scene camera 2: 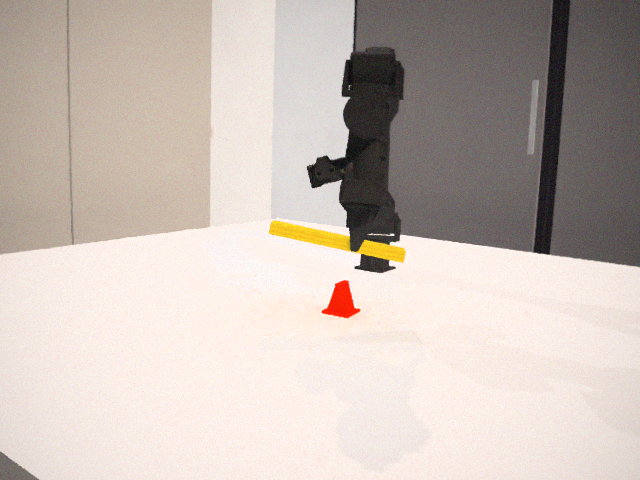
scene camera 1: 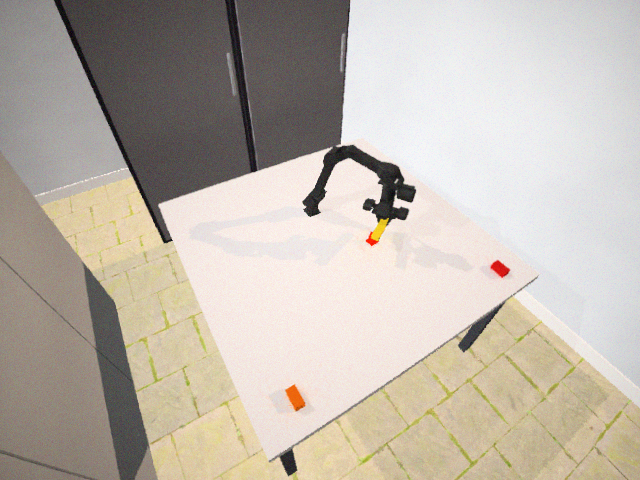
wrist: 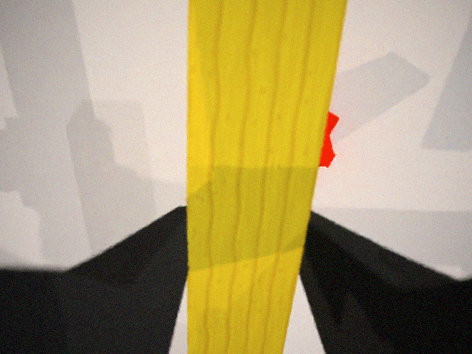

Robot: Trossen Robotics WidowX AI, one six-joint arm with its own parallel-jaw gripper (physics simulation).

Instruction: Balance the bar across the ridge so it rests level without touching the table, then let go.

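Frame: origin at the arm's base, x back, y right, z up, level; metres.
Seen in the pictures: gripper, fingertip midpoint: (scene camera 2: 354, 249) (scene camera 1: 382, 224) (wrist: 242, 221); arm's base at its link origin: (scene camera 2: 374, 268) (scene camera 1: 311, 211).
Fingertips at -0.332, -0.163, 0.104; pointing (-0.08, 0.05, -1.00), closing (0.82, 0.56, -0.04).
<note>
Offsets run from my fingertips to a thing's middle, as dx, dy, dz. Level surfaces: height alone.
The yellow bar {-0.013, +0.021, +0.011} (scene camera 1: 380, 230) (scene camera 2: 305, 235) (wrist: 260, 100) is raised above the table. My gripper (scene camera 1: 385, 220) (scene camera 2: 355, 248) (wrist: 242, 221) is shut on it, with a fingertip on each long side. The small red ridge {+0.017, +0.030, -0.082} (scene camera 1: 371, 241) (scene camera 2: 341, 300) (wrist: 327, 154) stands upright on the table. In scene camera 2 the bar shows higher than the ridge, apart from it, and slants down to the right. In scene camera 1 the bar's near end reaches over the ridge in the picture. In the wrist view the bar hides most of the ridge, whose visible part is at its right edge.
An orange block {-0.408, +0.663, -0.088} (scene camera 1: 294, 397) lies near the table's front left corner. A dark red block {-0.408, -0.337, -0.088} (scene camera 1: 499, 268) lies near the right corner. The arm's base (scene camera 1: 311, 209) (scene camera 2: 374, 263) stands on the pale table {dz -0.104} (scene camera 1: 320, 330) (scene camera 2: 155, 361). A wall and dark cabinets stand beyond the table.
</note>
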